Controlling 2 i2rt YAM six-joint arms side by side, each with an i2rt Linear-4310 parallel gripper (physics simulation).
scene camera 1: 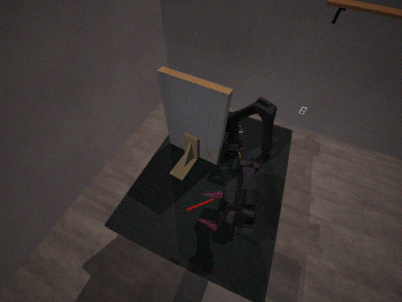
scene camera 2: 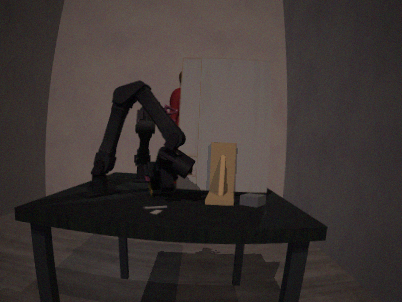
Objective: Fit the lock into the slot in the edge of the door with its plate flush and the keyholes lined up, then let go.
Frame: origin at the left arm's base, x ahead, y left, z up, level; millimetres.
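Seen in the pictures: left gripper, fingertip midpoint: [scene camera 1: 200, 206] [scene camera 2: 176, 116]; right gripper, fingertip midpoint: [scene camera 1: 232, 154] [scene camera 2: 157, 181]; left arm's base at its link origin: [scene camera 2: 142, 180]; right arm's base at its link origin: [scene camera 1: 264, 157] [scene camera 2: 99, 194].
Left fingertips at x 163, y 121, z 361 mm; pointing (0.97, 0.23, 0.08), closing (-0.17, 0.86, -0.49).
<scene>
Offsets run from my left fingertips to a thing's top centre. "spot": to the spot under its first point.
The door {dx +237, dy -459, dz +220 mm} [scene camera 1: 195, 110] [scene camera 2: 240, 110] is a grey upright panel with a wooden top edge. A small keyhole mark {spot: dx +111, dy -430, dz -280 mm} [scene camera 1: 209, 155] shows low on its face, near the edge beside the arms. My right gripper [scene camera 1: 237, 151] [scene camera 2: 159, 187] is low beside that edge, shut on the lock; a small yellow part of the lock [scene camera 1: 239, 154] [scene camera 2: 151, 189] shows. The arm and the dark picture hide most of the lock, so its fit in the slot cannot be told. My left gripper [scene camera 1: 201, 207] [scene camera 2: 171, 108] is open and empty, its pink fingers wide apart, away from the door.
A wooden bracket {spot: dx +231, dy -409, dz -212 mm} [scene camera 1: 191, 145] [scene camera 2: 215, 165] stands against the door. A thin red bar {dx +46, dy -128, dz -355 mm} [scene camera 1: 193, 207] shows by the left fingers. On the dark table [scene camera 1: 125, 215] [scene camera 2: 170, 231] are a grey block {dx +334, dy -670, dz -325 mm} [scene camera 2: 252, 200] and a pale stick {dx +2, dy -792, dz -352 mm} [scene camera 2: 155, 207]. A person in red [scene camera 2: 175, 102] is behind.
</scene>
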